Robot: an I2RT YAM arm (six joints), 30 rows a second.
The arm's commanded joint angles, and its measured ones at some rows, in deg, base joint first. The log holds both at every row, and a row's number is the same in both.
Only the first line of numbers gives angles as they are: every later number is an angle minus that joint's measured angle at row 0.
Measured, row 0:
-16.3, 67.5, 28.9, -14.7, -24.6, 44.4
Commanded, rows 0 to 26:
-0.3, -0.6, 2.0, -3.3, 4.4, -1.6
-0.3, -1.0, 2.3, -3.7, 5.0, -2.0
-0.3, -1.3, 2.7, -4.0, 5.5, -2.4
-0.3, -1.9, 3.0, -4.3, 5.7, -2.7
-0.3, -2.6, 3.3, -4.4, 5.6, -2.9
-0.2, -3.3, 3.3, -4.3, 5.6, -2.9
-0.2, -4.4, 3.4, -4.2, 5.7, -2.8
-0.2, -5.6, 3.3, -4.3, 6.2, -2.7
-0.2, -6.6, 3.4, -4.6, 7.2, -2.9
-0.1, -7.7, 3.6, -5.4, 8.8, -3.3
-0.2, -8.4, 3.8, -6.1, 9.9, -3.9
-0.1, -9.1, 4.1, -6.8, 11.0, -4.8
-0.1, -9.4, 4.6, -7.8, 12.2, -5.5
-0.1, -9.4, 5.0, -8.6, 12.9, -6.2
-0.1, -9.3, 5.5, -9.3, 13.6, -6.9
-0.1, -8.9, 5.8, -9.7, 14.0, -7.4
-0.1, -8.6, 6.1, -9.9, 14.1, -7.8
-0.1, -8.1, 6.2, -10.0, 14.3, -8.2
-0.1, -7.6, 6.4, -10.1, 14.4, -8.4
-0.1, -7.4, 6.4, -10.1, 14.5, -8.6
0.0, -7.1, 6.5, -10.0, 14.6, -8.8
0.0, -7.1, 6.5, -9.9, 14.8, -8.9
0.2, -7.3, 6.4, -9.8, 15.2, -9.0
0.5, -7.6, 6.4, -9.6, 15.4, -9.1
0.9, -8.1, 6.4, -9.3, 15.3, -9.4
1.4, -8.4, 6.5, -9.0, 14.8, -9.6
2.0, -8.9, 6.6, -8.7, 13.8, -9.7
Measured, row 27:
0.8, -7.5, 5.1, -8.9, 13.3, -8.0
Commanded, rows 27 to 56:
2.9, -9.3, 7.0, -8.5, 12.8, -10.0
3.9, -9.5, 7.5, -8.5, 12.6, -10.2
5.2, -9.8, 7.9, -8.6, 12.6, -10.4
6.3, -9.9, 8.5, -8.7, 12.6, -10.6
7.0, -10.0, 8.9, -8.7, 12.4, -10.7
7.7, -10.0, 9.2, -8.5, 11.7, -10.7
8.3, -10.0, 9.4, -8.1, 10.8, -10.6
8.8, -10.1, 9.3, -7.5, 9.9, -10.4
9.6, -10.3, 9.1, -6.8, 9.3, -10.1
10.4, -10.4, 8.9, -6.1, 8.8, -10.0
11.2, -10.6, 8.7, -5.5, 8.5, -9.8
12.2, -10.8, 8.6, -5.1, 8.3, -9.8
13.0, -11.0, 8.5, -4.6, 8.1, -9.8
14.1, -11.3, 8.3, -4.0, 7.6, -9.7
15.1, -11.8, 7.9, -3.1, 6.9, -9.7
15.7, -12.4, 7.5, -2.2, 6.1, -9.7
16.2, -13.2, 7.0, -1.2, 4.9, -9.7
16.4, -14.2, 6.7, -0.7, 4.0, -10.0
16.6, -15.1, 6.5, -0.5, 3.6, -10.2
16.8, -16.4, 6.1, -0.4, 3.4, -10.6
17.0, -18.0, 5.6, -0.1, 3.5, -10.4
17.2, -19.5, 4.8, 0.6, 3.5, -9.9
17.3, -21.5, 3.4, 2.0, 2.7, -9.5
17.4, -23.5, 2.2, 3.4, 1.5, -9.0
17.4, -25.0, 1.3, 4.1, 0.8, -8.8
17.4, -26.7, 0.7, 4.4, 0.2, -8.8
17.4, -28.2, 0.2, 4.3, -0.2, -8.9
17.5, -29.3, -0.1, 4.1, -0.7, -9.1
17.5, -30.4, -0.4, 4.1, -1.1, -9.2
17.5, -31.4, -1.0, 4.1, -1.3, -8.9
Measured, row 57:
17.0, -29.3, -0.1, 1.2, 1.2, -9.0
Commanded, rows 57 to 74:
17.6, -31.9, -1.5, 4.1, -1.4, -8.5
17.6, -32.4, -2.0, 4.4, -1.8, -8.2
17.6, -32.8, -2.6, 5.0, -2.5, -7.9
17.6, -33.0, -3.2, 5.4, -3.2, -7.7
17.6, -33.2, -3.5, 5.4, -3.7, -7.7
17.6, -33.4, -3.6, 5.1, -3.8, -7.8
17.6, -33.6, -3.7, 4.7, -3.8, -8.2
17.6, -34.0, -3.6, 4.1, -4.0, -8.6
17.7, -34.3, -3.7, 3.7, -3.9, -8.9
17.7, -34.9, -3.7, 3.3, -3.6, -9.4
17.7, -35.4, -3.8, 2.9, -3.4, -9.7
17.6, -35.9, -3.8, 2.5, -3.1, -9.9
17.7, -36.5, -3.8, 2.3, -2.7, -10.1
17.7, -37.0, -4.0, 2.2, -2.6, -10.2
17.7, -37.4, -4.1, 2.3, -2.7, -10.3
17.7, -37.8, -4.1, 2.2, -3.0, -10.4
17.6, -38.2, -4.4, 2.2, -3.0, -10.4
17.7, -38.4, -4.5, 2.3, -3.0, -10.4
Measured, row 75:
17.3, -37.4, -3.8, 2.2, -2.3, -9.1
